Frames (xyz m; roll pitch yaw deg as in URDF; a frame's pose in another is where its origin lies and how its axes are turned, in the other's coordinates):
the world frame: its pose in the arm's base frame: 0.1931 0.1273 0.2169 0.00 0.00 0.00
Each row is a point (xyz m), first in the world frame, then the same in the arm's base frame.
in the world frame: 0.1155 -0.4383 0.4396
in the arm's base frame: 0.3086 -0.3110 0.6565
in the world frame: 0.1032 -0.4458 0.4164
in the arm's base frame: 0.2963 -0.3185 0.6333
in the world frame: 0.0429 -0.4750 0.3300
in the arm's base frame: 0.2360 -0.3477 0.5469
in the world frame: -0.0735 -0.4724 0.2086
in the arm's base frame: 0.1196 -0.3451 0.4255
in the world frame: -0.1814 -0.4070 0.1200
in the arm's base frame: 0.0117 -0.2797 0.3369
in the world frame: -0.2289 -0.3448 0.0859
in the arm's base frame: -0.0358 -0.2175 0.3028
